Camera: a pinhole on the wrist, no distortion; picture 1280 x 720 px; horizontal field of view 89.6 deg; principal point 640.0 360.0 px. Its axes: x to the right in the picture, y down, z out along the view. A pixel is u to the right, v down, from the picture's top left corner.
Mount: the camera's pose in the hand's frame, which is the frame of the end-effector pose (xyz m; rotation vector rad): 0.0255 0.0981 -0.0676 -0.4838 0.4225 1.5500
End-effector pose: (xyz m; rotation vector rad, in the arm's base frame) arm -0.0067 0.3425 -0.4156 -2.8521 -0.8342 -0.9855
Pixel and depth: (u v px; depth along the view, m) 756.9 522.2 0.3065
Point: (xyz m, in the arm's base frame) 0.1900 0.0737 -0.5305
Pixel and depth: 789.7 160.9 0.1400
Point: 0.1525 0.2040 -0.3744
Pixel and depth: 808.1 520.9 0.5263
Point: 0.3167 -0.0929 -0.6493
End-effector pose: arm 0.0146 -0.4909 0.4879 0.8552 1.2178 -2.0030
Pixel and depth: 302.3 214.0 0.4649
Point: -0.0258 -0.9844 0.4882
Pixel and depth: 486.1 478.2 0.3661
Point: 0.1644 -0.8220 0.5248
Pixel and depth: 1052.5 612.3 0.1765
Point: 0.2669 -0.6023 0.3931
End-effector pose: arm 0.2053 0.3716 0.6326 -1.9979 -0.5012 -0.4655
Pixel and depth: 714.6 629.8 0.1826
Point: 0.2759 0.3352 0.4148
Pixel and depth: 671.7 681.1 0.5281
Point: 0.2357 0.4755 0.0502
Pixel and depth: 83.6 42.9 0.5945
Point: 0.5386 1.0558 0.4690
